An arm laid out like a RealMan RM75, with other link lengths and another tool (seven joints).
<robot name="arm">
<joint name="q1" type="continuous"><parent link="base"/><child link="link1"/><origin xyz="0 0 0.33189"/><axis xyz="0 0 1"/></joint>
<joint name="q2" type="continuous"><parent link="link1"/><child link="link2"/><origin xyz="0 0 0"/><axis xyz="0 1 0"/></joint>
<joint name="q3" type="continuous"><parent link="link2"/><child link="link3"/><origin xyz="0 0 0.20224"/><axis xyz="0 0 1"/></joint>
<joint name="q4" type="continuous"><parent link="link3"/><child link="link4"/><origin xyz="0 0 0"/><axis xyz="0 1 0"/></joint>
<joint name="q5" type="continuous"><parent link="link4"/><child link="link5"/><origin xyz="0 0 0.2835"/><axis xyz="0 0 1"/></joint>
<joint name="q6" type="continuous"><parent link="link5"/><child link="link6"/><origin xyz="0 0 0"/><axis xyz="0 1 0"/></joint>
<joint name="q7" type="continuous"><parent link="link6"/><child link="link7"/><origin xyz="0 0 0.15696"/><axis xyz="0 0 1"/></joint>
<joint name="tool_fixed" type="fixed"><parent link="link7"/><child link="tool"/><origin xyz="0.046 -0.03 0.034" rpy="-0.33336 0 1.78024"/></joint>
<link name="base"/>
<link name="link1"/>
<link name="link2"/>
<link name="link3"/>
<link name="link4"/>
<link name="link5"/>
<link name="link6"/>
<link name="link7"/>
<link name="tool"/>
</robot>
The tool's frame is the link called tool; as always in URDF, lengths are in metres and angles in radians. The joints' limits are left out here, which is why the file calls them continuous.
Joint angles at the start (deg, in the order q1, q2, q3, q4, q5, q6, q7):
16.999 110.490 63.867 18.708 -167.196 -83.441 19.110
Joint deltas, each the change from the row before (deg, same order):
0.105 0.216 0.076 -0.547 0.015 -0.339 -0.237
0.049 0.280 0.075 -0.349 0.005 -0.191 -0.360
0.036 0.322 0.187 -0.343 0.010 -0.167 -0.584
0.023 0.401 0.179 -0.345 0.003 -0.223 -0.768
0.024 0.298 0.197 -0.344 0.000 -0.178 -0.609
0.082 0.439 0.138 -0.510 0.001 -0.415 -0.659
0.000 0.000 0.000 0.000 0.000 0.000 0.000
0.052 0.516 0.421 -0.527 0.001 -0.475 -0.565
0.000 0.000 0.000 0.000 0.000 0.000 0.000
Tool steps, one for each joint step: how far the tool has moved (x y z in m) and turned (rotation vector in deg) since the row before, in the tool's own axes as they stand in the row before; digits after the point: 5 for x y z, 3 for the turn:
0.00011 -0.00010 -0.00157 -0.010 -0.039 -0.203
0.00081 -0.00056 -0.00103 -0.029 -0.047 -0.218
0.00047 -0.00035 -0.00096 -0.080 -0.091 -0.446
0.00107 -0.00046 -0.00091 -0.131 -0.033 -0.538
0.00031 -0.00017 -0.00108 -0.067 -0.080 -0.493
0.00157 -0.00041 -0.00114 -0.172 0.018 -0.403
0.00000 0.00000 0.00000 0.000 0.000 0.000
0.00109 0.00004 -0.00114 -0.355 -0.255 -0.375
0.00000 0.00000 0.00000 0.000 0.000 0.000

